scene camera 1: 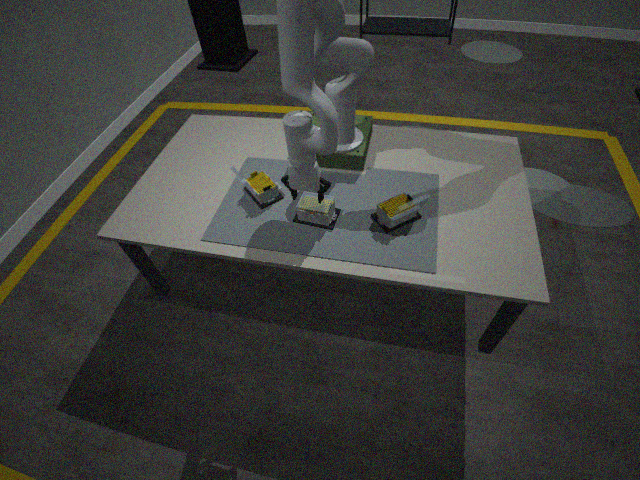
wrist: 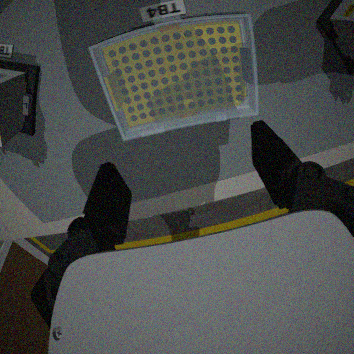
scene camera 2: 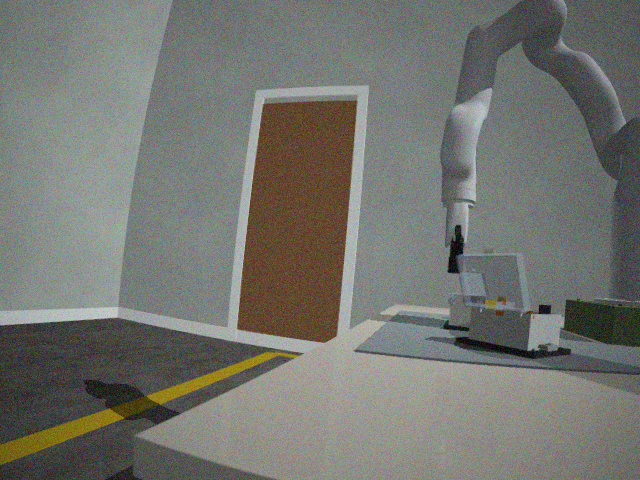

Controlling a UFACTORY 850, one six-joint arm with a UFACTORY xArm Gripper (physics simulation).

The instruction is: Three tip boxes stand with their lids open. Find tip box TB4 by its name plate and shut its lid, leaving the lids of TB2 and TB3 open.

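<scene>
Tip box TB4 (scene camera 1: 315,211) (wrist: 175,72) stands in the middle of the mat, its name plate (wrist: 163,10) legible in the wrist view. Its clear lid (wrist: 191,125) lies over the yellow tip rack and looks shut; whether it is fully seated cannot be told. My gripper (scene camera 1: 307,196) (scene camera 2: 453,270) (wrist: 184,159) is open and empty, above and beside TB4's lid edge, apart from it in the wrist view. The right box (scene camera 1: 397,214) (scene camera 2: 511,328) has its clear lid (scene camera 2: 504,276) raised. The left box (scene camera 1: 262,188) shows a faint raised lid. Their numbers are not legible.
The boxes stand on a blue-grey mat (scene camera 1: 361,248) on a pale table (scene camera 1: 491,248). The green robot base (scene camera 1: 341,161) (scene camera 2: 599,321) stands behind the mat. In the wrist view, parts of neighbouring boxes show at the left and right edges.
</scene>
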